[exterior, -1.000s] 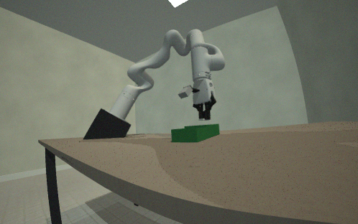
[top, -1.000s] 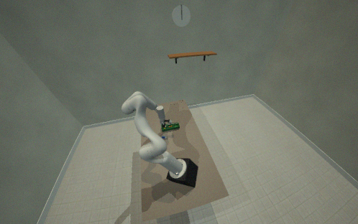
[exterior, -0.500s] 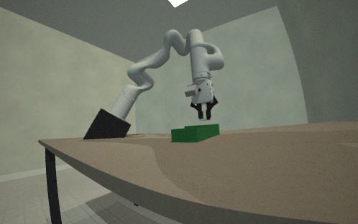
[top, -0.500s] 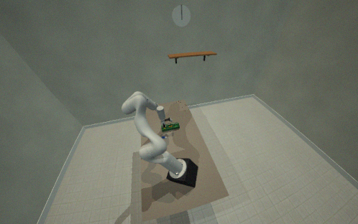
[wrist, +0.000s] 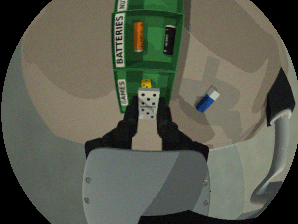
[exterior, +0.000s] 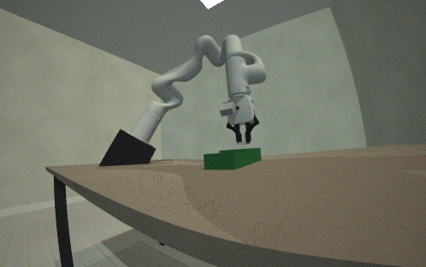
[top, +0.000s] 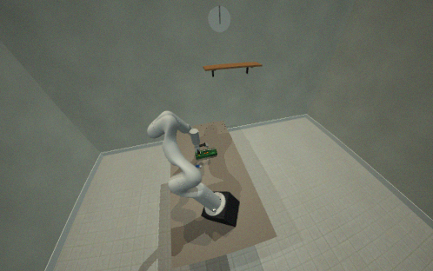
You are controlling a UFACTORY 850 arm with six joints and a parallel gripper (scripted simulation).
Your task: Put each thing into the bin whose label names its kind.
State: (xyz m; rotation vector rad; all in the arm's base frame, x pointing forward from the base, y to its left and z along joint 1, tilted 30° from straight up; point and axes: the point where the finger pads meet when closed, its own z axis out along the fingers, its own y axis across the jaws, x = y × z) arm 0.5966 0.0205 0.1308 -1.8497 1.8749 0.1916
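My hand is 7 cm above the yellow die. From my hand the other things lie so: white domino 2 cm below; then orange battery 2 cm ahead, 8 cm to the right, 7 cm below; then black battery 2 cm behind, 9 cm to the right, 7 cm below.
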